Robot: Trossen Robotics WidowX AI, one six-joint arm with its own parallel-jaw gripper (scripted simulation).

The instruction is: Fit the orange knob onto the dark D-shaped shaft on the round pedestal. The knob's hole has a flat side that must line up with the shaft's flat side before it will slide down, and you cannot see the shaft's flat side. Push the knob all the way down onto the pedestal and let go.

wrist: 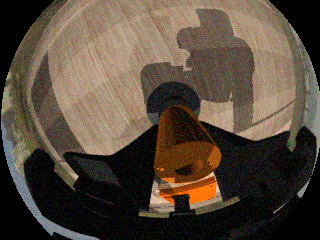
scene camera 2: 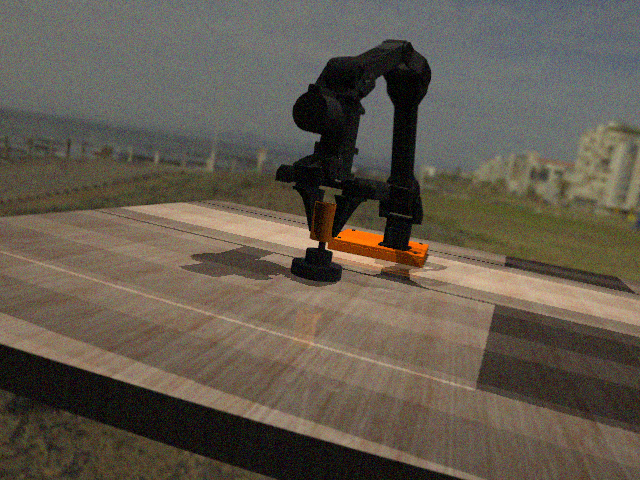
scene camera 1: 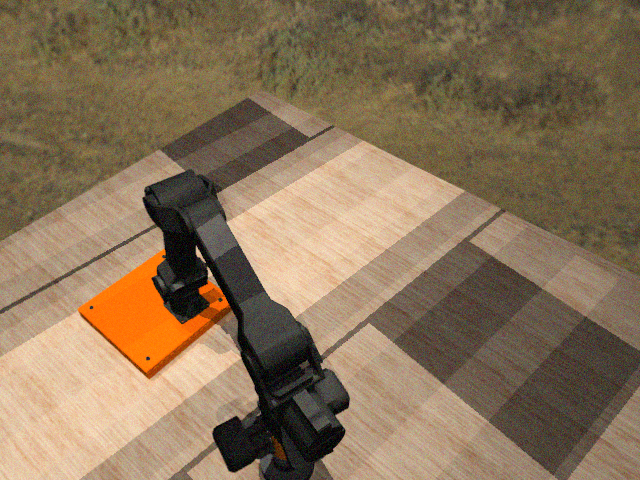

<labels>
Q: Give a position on an orange knob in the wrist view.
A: At 185, 152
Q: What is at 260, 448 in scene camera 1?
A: The gripper.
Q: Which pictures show the gripper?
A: The wrist view, scene camera 2 and scene camera 1: all of them.
</labels>
